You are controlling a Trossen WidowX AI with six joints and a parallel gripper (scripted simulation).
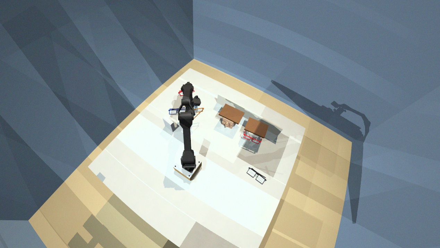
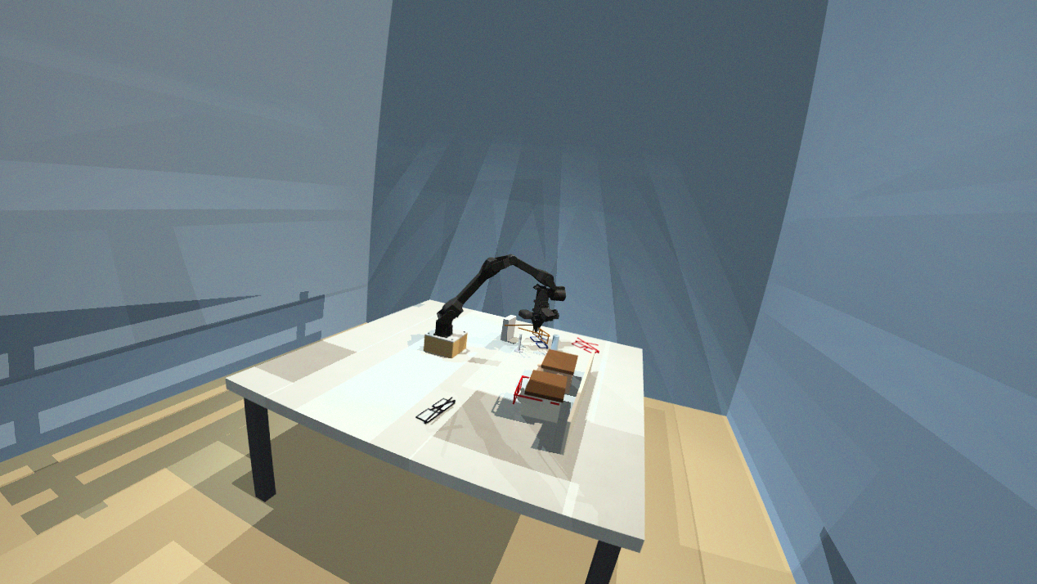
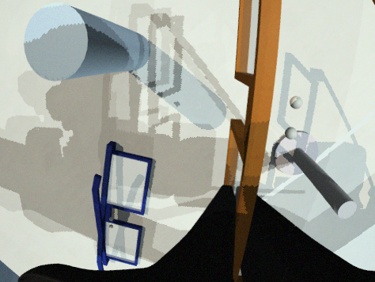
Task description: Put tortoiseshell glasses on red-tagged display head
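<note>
Right now the grey block is 15 cm behind my gripper tip, 9 cm to the left of it and 4 cm below it. Round my gripper tip: pale blue cylinder: 9 cm ahead, 5 cm below; low board: 25 cm ahead, 41 cm to the right, 4 cm below.
</note>
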